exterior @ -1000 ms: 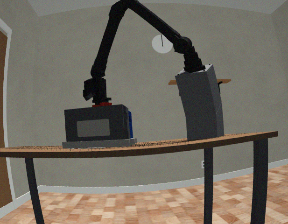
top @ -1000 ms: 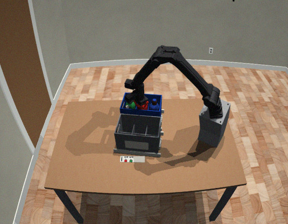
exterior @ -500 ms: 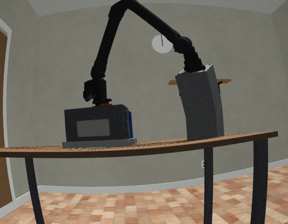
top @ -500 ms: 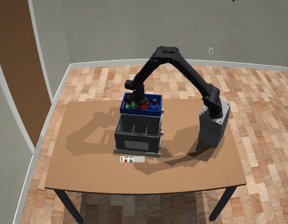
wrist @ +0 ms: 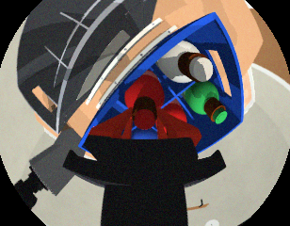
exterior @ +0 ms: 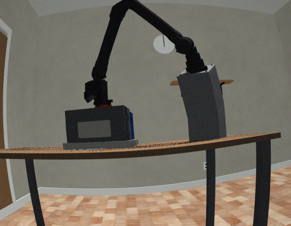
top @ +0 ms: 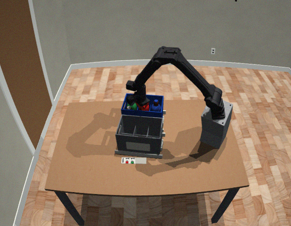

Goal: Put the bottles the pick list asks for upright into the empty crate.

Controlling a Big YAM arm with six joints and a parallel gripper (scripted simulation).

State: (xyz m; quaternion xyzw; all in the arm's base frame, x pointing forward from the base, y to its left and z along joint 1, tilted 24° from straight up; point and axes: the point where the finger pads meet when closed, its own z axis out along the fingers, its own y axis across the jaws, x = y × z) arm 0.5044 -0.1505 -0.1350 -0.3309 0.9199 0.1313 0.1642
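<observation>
The red-labelled bottle lies 60 mm below my hand. The rest, counted from my hand: blue-labelled bottle 90 mm behind, 80 mm to the right, 60 mm below; then grey crate 190 mm to the left, 70 mm below; then green-labelled bottle 80 mm ahead, 90 mm to the right, 60 mm below.
</observation>
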